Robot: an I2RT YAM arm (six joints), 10 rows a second.
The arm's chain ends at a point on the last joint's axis. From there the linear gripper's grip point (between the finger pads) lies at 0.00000 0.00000 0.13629 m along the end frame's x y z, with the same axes.
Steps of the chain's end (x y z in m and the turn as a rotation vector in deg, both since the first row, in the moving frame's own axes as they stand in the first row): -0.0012 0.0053 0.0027 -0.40 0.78 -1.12; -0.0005 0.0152 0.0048 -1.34 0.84 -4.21; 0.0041 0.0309 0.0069 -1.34 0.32 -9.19; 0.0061 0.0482 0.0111 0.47 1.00 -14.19; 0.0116 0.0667 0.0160 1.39 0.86 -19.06; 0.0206 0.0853 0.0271 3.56 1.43 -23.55; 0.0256 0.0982 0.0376 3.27 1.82 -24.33; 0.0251 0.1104 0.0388 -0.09 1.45 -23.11; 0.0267 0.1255 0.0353 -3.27 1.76 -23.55; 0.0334 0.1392 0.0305 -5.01 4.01 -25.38; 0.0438 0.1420 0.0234 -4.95 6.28 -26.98
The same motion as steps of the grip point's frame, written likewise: 0.0007 0.0062 0.0027 -0.40 0.78 -1.12; 0.0016 0.0183 0.0047 -1.34 0.84 -4.21; 0.0051 0.0340 0.0069 -1.34 0.32 -9.19; 0.0083 0.0468 0.0111 0.47 1.00 -14.19; 0.0131 0.0631 0.0159 1.39 0.86 -19.06; 0.0222 0.0764 0.0268 3.56 1.43 -23.55; 0.0282 0.0898 0.0373 3.27 1.82 -24.33; 0.0285 0.1099 0.0388 -0.09 1.45 -23.11; 0.0323 0.1322 0.0350 -3.27 1.76 -23.55; 0.0452 0.1486 0.0297 -5.01 4.01 -25.38; 0.0609 0.1499 0.0221 -4.95 6.28 -26.98
